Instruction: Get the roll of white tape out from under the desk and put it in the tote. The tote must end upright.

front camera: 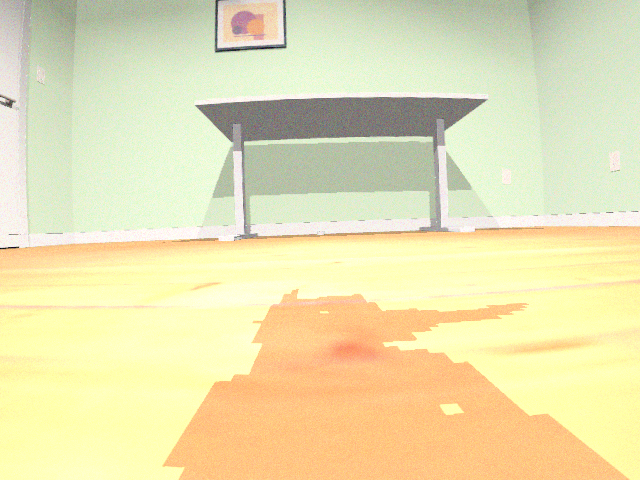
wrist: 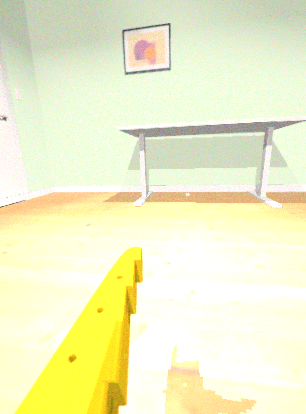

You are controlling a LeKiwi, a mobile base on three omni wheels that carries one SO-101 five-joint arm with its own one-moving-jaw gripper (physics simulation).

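Observation:
A small white thing, likely the roll of white tape, is on the floor under the desk, between its two legs and near the back wall. It is too small to make out its shape. My gripper is fully open: one yellow notched jaw shows in the wrist view, pointing forward over the floor, far from the desk, and the moving jaw is out of the picture. The tote does not show in either view.
The desk's left leg and right leg have feet running along the floor. A white door stands at the far left. A framed picture hangs on the wall. A shadow lies on the floor ahead.

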